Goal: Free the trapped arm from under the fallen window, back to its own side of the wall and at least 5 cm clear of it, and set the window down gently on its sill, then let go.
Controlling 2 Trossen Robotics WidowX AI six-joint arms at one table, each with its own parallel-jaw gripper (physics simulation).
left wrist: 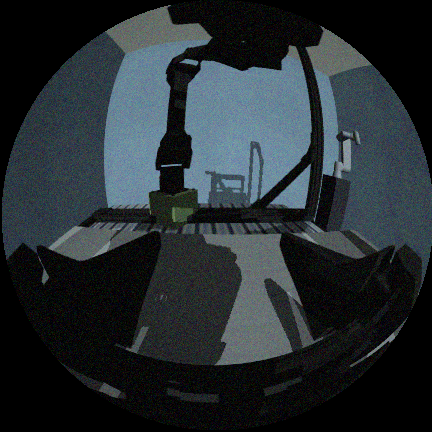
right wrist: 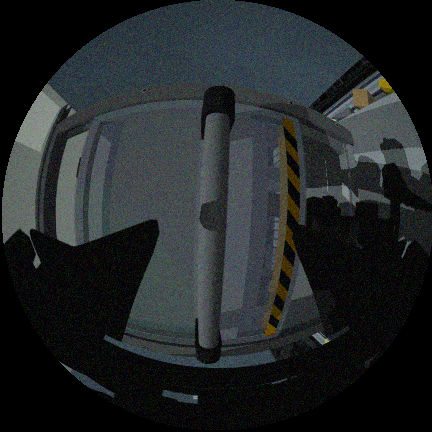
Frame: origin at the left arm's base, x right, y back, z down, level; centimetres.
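Where they show: left gripper, fingertip midpoint: (left wrist: 221, 239); right gripper, fingertip midpoint: (right wrist: 228, 229); right arm's base, origin of the base link: (left wrist: 172, 190).
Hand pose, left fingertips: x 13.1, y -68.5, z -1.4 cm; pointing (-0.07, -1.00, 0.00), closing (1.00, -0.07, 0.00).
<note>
Things, the pixels of their top centre, and the offset from my left fingertips. "pt": a spot on its surface instead.
- window, surface spot: (right wrist: 165, 175) pt dx -4.7, dy +18.8, dz -26.9 cm
- clear pane with a yellow-and-black striped edge, surface spot: (right wrist: 292, 182) pt dx -5.1, dy +18.8, dz -12.6 cm
- orange block, middle of its top: (right wrist: 359, 96) dx -27.8, dy +14.1, dz +7.2 cm
The window (right wrist: 165, 175) fills the middle of the right wrist view, a clear pane with a yellow-and-black striped edge (right wrist: 292, 182). Its grey bar handle (right wrist: 216, 165) has black end mounts and runs top to bottom in that view. My right gripper (right wrist: 228, 229) is open, and the handle shows across the gap between its fingertips, not gripped. Dark arm parts (right wrist: 367, 215) show beyond the striped edge; whether the window touches them is hidden. My left gripper (left wrist: 221, 239) is open and empty, facing a pale surface. The other arm (left wrist: 175, 115) rises on a green base (left wrist: 162, 205) in the left wrist view.
A dark upright post (left wrist: 315, 125) with a slanted brace (left wrist: 285, 177) stands right of the green base. A pale small arm (left wrist: 346, 150) on a dark pedestal (left wrist: 333, 200) stands farther right. An orange block (right wrist: 362, 98) and a yellow piece (right wrist: 385, 85) lie at upper right.
</note>
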